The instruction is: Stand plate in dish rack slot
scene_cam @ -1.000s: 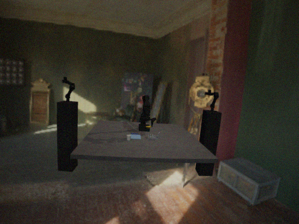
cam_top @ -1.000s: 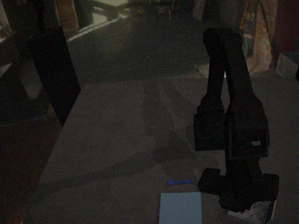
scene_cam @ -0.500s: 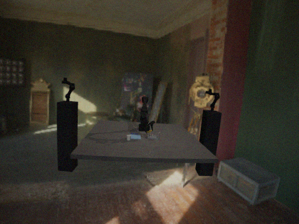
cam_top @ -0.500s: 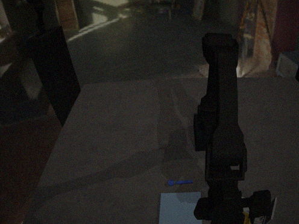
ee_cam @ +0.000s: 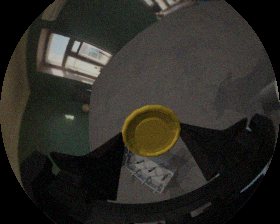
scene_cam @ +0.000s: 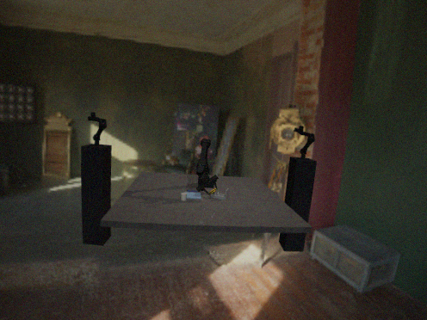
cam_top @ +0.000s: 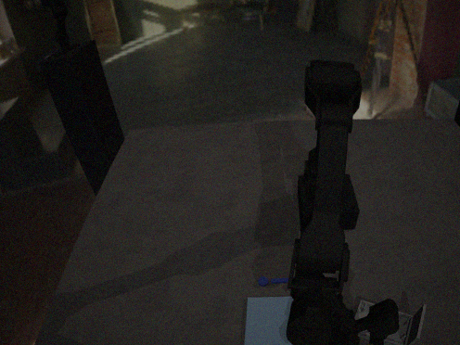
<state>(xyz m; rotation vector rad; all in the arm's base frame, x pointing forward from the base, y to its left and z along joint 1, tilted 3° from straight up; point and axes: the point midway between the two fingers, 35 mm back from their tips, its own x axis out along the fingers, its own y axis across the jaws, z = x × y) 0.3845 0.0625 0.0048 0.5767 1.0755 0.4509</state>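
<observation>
The dish rack lies 9 cm behind my gripper tip, 6 cm to the left of it and 5 cm below it. From my gripper tip the other things lie so: light blue mat: 9 cm behind, 16 cm to the right, 7 cm below; blue spoon: 21 cm behind, 18 cm to the right, 7 cm below; yellow plate: 1 cm above.
</observation>
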